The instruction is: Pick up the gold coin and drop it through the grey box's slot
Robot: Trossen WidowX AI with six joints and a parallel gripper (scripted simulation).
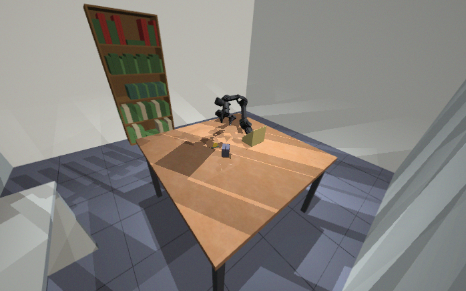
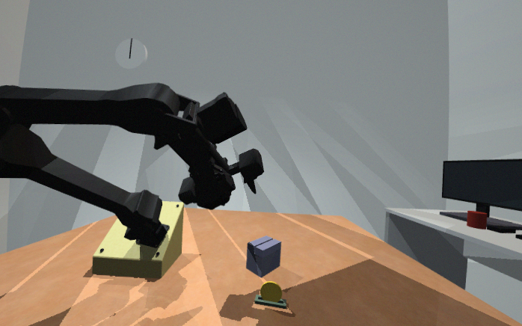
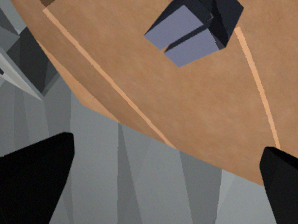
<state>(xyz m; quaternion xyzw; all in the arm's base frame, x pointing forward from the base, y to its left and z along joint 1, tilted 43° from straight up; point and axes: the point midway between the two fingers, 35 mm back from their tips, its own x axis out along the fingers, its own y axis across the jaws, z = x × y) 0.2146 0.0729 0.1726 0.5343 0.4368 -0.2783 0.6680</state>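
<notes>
My gripper tip is 20 cm above the gold coin, 9 cm short of it and 3 cm to the left of it.
</notes>
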